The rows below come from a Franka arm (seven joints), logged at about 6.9 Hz.
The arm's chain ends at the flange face. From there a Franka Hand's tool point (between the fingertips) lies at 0.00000 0.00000 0.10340 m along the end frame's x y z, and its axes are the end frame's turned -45 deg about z.
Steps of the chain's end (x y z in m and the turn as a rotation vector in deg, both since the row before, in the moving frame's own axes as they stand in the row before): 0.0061 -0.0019 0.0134 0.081 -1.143 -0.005; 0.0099 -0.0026 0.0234 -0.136 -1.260 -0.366; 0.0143 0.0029 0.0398 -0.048 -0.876 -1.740; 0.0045 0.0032 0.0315 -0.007 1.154 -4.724; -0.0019 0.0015 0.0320 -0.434 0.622 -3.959; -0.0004 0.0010 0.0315 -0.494 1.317 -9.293; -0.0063 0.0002 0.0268 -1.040 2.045 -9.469
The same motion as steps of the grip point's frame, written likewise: 0.0043 0.0014 0.0134 0.865 -0.751 -0.005; 0.0071 0.0037 0.0234 0.795 -0.987 -0.366; 0.0069 0.0111 0.0398 0.585 -0.653 -1.740; 0.0024 0.0069 0.0315 -0.821 0.811 -4.724; -0.0021 0.0011 0.0320 -0.747 0.133 -3.959; 0.0002 0.0026 0.0315 -1.281 0.582 -9.293; -0.0030 -0.0005 0.0267 -2.181 0.711 -9.469
